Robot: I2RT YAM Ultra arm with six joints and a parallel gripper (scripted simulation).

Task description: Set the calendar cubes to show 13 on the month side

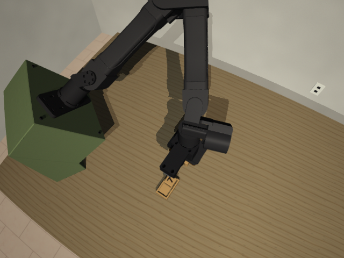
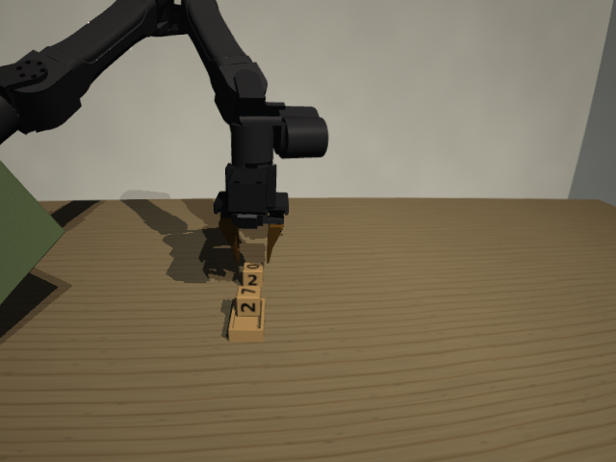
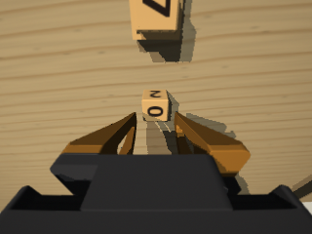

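The wooden cube lies 30 mm below my hand. The rest, counted from my hand: wooden tray 110 mm to the right, 40 mm below, 20 mm ahead.
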